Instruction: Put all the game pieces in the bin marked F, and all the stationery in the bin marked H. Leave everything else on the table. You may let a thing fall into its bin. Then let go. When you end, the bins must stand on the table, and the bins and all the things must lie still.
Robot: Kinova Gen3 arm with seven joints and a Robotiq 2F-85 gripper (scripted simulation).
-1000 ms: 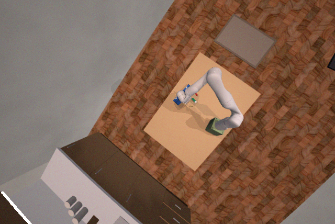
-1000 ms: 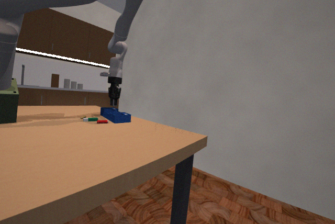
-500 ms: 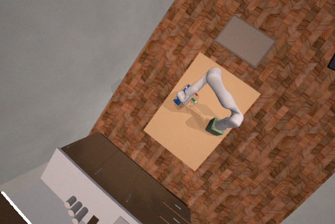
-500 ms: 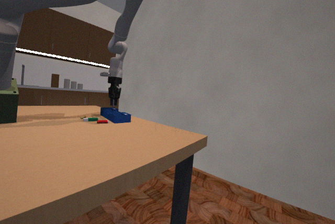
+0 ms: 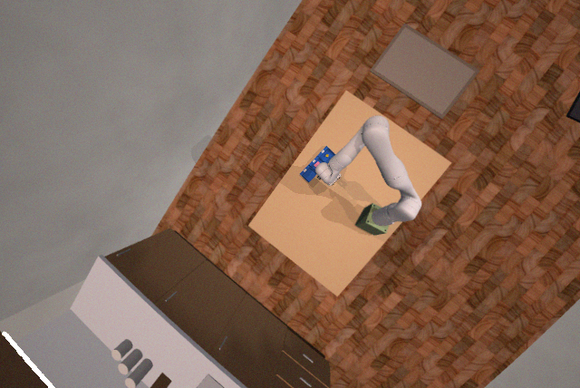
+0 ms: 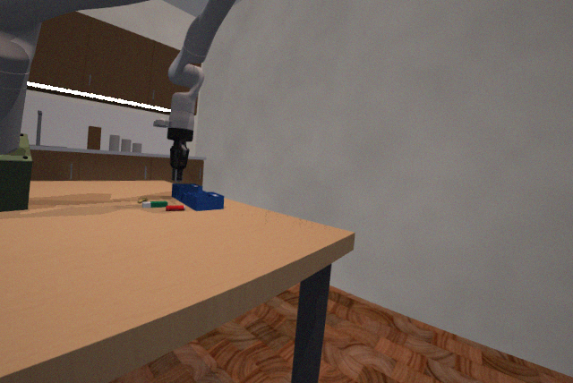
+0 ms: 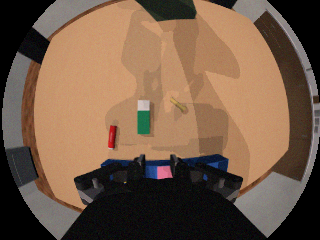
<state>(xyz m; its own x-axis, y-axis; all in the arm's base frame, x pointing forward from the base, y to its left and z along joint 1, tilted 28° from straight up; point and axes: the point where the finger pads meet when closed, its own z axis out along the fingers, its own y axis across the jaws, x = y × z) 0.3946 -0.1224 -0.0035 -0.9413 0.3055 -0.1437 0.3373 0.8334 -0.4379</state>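
My hand is 8 cm past the green piece and 8 cm above it. Round my hand: pink block (8 cm below, 6 cm ahead); then red piece (8 cm to the right, 8 cm below, 5 cm behind); then yellow piece (9 cm to the right, 7 cm below, 4 cm ahead).
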